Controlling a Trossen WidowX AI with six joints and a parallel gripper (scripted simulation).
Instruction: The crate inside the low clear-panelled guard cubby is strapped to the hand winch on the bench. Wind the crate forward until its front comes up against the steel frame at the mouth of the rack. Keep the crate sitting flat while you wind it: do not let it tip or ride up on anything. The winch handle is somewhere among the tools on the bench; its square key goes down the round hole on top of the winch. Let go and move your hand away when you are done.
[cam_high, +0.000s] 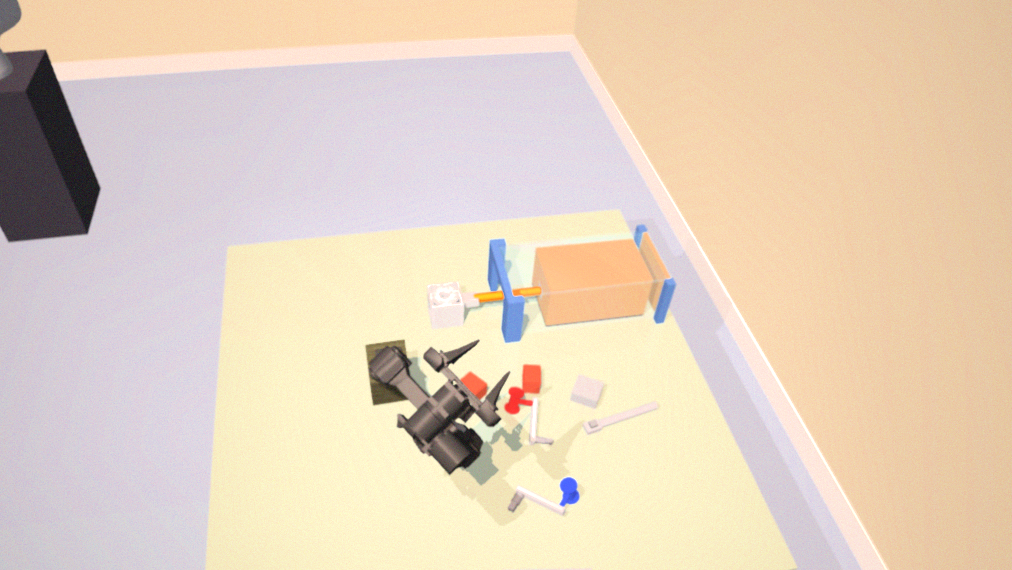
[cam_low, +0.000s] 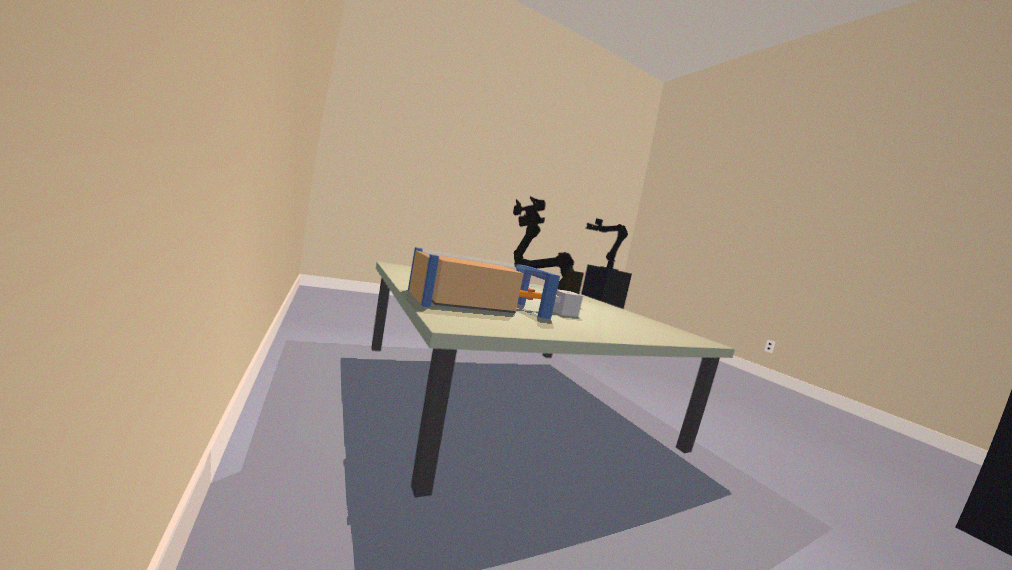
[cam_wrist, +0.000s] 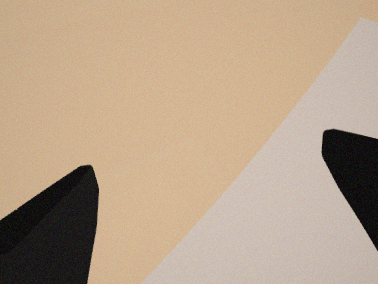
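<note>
My gripper tip is now 47 cm above the red-knobbed handle, 17 cm to the right of it and 15 cm short of it. Round my gripper tip: blue-knobbed handle: 47 cm below, 13 cm ahead, 7 cm to the right; then red spool grip: 47 cm below, 21 cm to the left, 13 cm ahead; then blue knob: 47 cm below, 18 cm ahead, 7 cm to the right.
</note>
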